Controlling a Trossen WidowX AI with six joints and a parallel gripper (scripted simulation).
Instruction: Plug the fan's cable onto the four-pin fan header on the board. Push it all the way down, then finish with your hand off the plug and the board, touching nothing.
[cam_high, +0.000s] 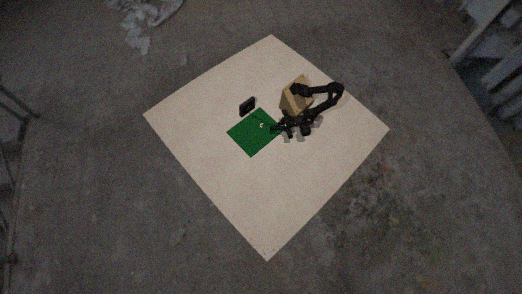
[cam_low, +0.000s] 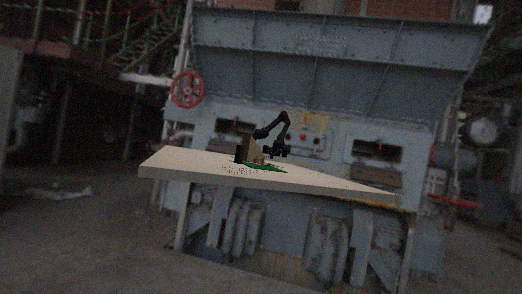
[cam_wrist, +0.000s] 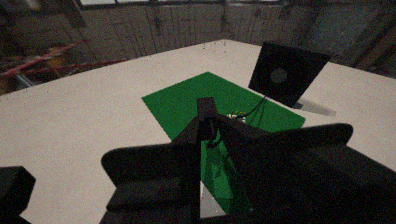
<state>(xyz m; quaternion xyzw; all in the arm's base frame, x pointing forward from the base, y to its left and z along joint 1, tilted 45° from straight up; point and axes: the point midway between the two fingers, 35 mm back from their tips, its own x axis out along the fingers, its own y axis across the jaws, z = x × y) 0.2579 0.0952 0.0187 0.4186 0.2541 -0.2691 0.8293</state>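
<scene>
The green board lies 100 mm to the right of my gripper tip, 100 mm below it and 60 mm ahead of it. Also, from my gripper tip: black fan 240 mm to the right, 30 mm below, 20 mm behind; black plug 10 mm below.
</scene>
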